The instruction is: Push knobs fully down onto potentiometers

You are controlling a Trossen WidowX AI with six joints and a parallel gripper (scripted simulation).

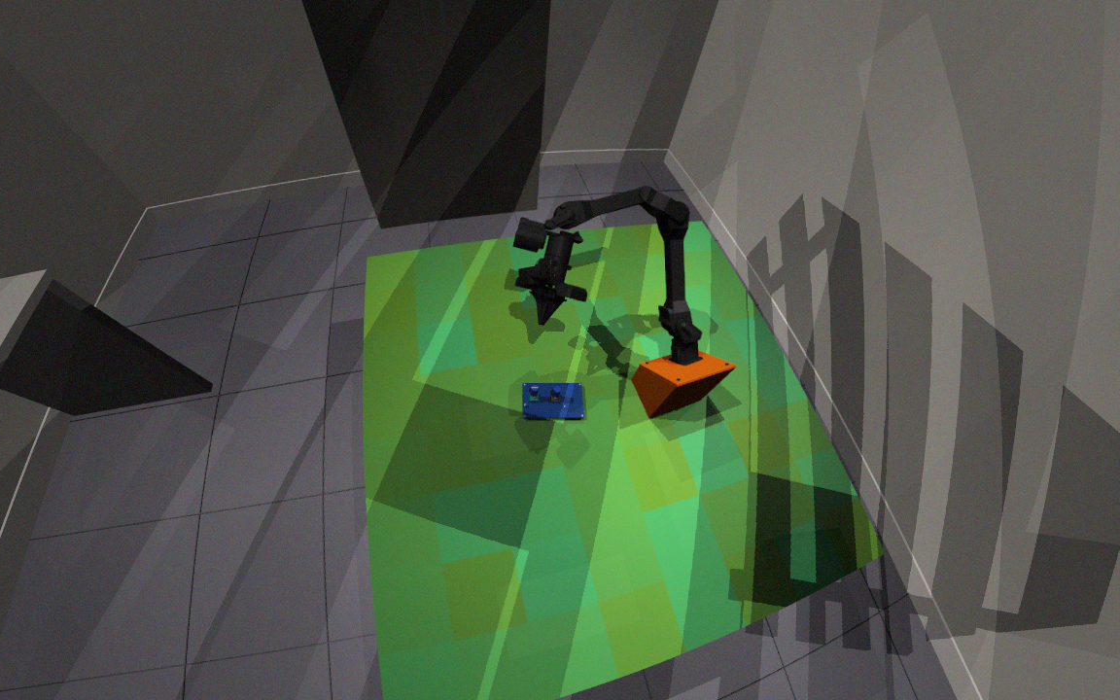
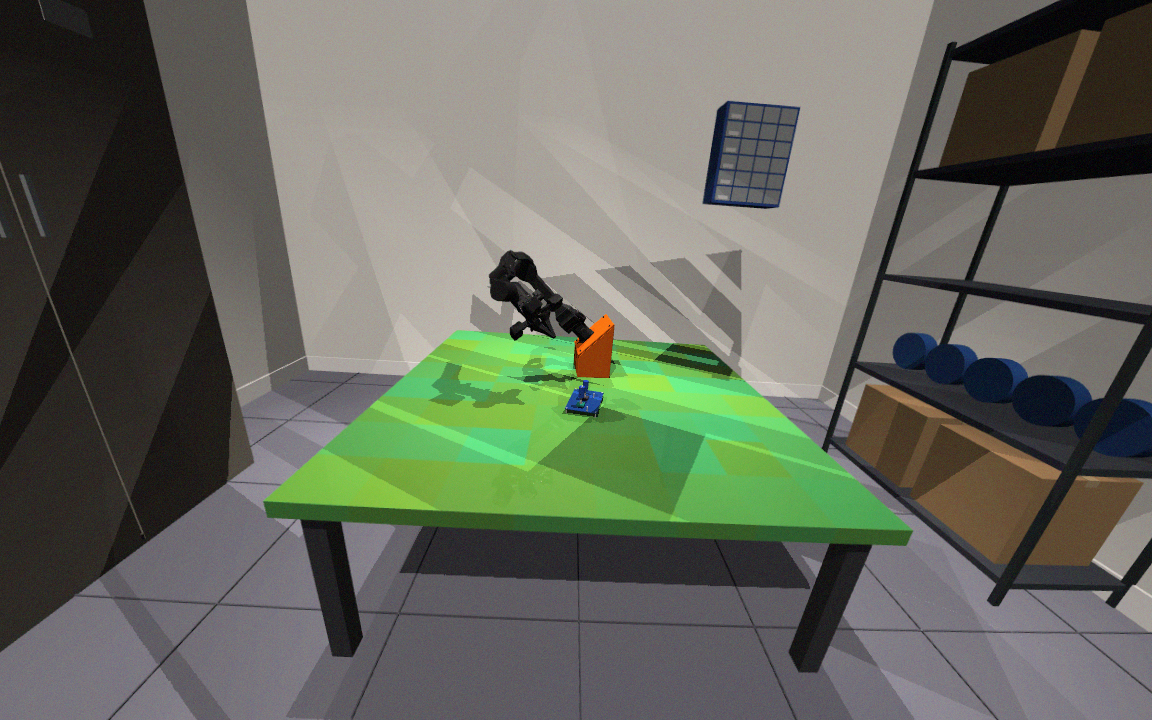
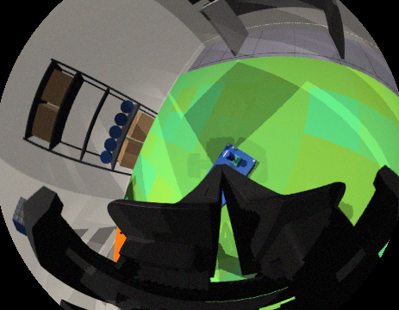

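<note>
My gripper tip is now 10 mm past the blue knob, 110 mm to the right of it and 160 mm above it.
</note>
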